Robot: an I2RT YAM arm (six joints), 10 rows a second.
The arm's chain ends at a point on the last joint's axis. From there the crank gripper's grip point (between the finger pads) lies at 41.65 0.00 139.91 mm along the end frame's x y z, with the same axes.
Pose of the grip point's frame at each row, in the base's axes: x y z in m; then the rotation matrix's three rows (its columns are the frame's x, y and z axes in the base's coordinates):
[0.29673 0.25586 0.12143], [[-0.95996 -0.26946 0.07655], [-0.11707 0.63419 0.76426], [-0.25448 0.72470 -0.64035]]
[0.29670 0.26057 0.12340], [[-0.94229 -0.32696 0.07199], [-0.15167 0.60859 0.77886], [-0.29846 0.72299 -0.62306]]
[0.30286 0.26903 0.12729], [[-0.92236 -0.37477 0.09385], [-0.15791 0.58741 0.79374], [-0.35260 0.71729 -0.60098]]
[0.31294 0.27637 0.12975], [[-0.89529 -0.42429 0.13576], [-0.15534 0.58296 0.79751], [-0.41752 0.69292 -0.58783]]
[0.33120 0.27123 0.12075], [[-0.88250 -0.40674 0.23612], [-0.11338 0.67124 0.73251], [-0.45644 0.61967 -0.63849]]
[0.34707 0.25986 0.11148], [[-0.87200 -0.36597 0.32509], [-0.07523 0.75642 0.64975], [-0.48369 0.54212 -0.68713]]
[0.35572 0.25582 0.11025], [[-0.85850 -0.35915 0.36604], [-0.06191 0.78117 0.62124], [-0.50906 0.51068 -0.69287]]
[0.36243 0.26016 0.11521], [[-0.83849 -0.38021 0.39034], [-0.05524 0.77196 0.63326], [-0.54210 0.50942 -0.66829]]
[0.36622 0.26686 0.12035], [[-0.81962 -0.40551 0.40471], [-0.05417 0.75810 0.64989], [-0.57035 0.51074 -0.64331]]
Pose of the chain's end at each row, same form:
[0.32600 0.15381 0.22162], [[-0.95996 -0.26946 0.07655], [-0.11707 0.63419 0.76426], [-0.25448 0.72470 -0.64035]]
[0.32587 0.15792 0.22300], [[-0.94229 -0.32696 0.07199], [-0.15167 0.60859 0.77886], [-0.29846 0.72299 -0.62306]]
[0.32815 0.16455 0.22606], [[-0.92236 -0.37477 0.09385], [-0.15791 0.58741 0.79374], [-0.35260 0.71729 -0.60098]]
[0.33123 0.17126 0.22938], [[-0.89529 -0.42429 0.13576], [-0.15534 0.58296 0.79751], [-0.41752 0.69292 -0.58783]]
[0.33492 0.17347 0.22909], [[-0.88250 -0.40674 0.23612], [-0.11338 0.67124 0.73251], [-0.45644 0.61967 -0.63849]]
[0.33791 0.17209 0.22776], [[-0.87200 -0.36597 0.32509], [-0.07523 0.75642 0.64975], [-0.48369 0.54212 -0.68713]]
[0.34026 0.17148 0.22839], [[-0.85850 -0.35915 0.36604], [-0.06191 0.78117 0.62124], [-0.50906 0.51068 -0.69287]]
[0.34274 0.17386 0.23129], [[-0.83849 -0.38021 0.39034], [-0.05524 0.77196 0.63326], [-0.54210 0.50942 -0.66829]]
[0.34373 0.17819 0.23411], [[-0.81962 -0.40551 0.40471], [-0.05417 0.75810 0.64989], [-0.57035 0.51074 -0.64331]]

